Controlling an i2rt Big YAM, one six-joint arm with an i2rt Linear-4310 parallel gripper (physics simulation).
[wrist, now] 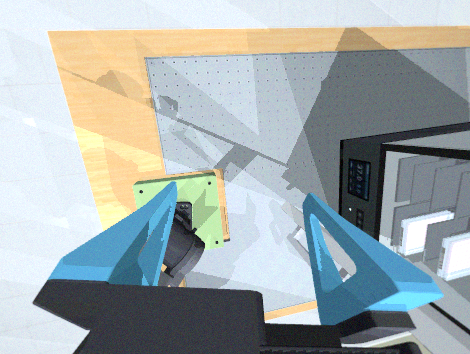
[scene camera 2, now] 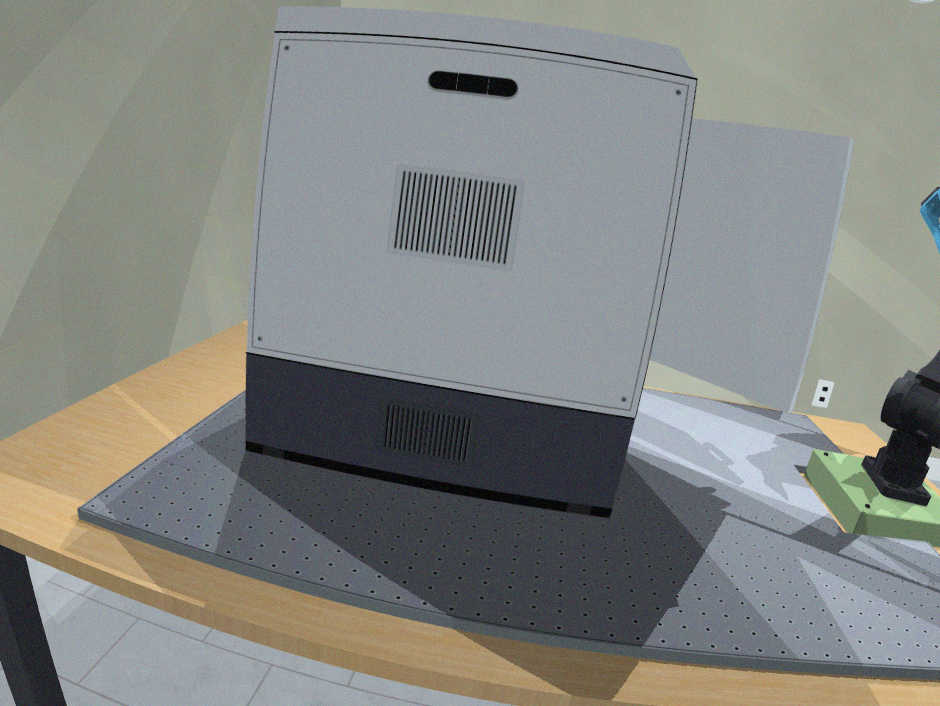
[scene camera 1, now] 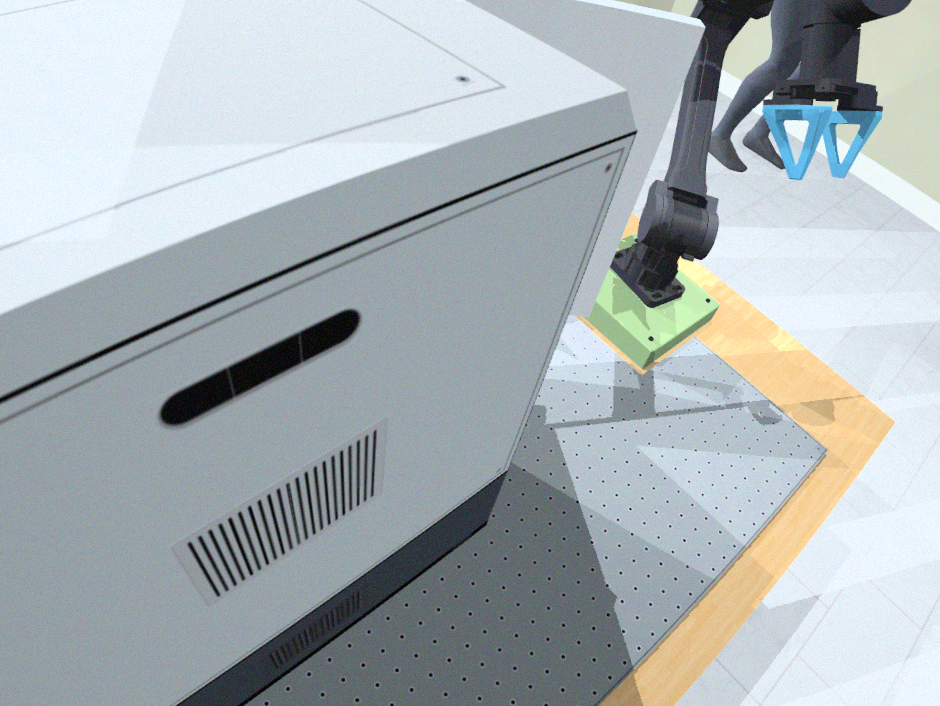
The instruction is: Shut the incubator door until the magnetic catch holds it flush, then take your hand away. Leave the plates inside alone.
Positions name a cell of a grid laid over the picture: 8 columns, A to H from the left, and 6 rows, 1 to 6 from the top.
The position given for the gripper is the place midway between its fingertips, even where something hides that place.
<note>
The gripper (scene camera 1: G2) is open, holding nothing. Further things: an incubator (scene camera 1: C3) and a perforated table (scene camera 2: G5).
The gripper shows as well in the wrist view (wrist: E4). The incubator is seen too in the wrist view (wrist: G3) and in scene camera 2 (scene camera 2: E2). The perforated table is seen too in the wrist view (wrist: E3) and in scene camera 1 (scene camera 1: F5).
</note>
